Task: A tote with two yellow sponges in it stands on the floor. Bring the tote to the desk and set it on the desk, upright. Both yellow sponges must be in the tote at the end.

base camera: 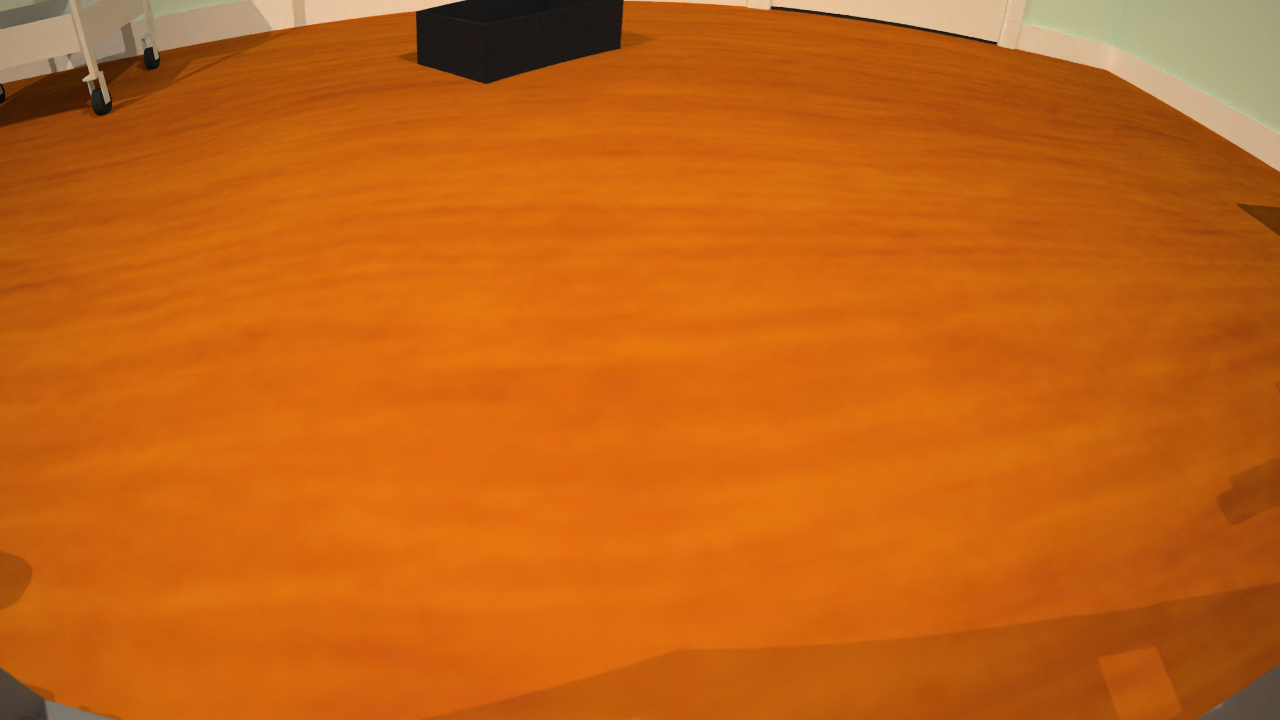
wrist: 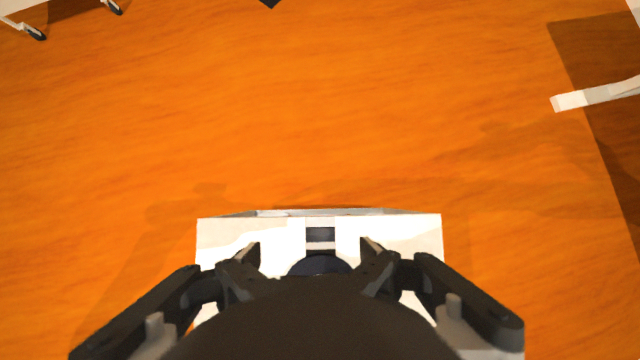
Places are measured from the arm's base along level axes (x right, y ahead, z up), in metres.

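Pixels of known places: gripper, fingertip midpoint: (wrist: 310, 250).
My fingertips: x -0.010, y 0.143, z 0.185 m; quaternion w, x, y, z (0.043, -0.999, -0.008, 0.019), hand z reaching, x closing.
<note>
Behind a point stands the place of what it marks.
The black tote (base camera: 519, 46) @(x -0.177, y 1.178, z -0.347 m) stands upright on the floor at the top of the base camera view, a little left of centre. In the wrist view a dark corner of the tote (wrist: 270, 2) @(x -0.217, y 1.133, z -0.368 m) shows at the top edge. The sponges do not show in either view; the near walls hide the tote's inside. My gripper (wrist: 310, 250) @(x -0.010, y 0.143, z 0.186 m) is open and empty, above the robot's own white base, well away from the tote. The desk's top does not show; a white foot (wrist: 572, 100), maybe the desk's, is at the right of the wrist view.
A white cart on black wheels (base camera: 87, 49) @(x -0.983, y 1.127, z -0.264 m) (wrist: 22, 26) @(x -1.391, y 1.016, z -0.317 m) stands to the left of the tote. Behind the tote run a pale wall and a door (base camera: 895, 16) @(x 0.711, y 1.976, z -0.367 m). A green wall (base camera: 1181, 53) @(x 1.684, y 1.904, z -0.230 m) with a white baseboard is at the right.
</note>
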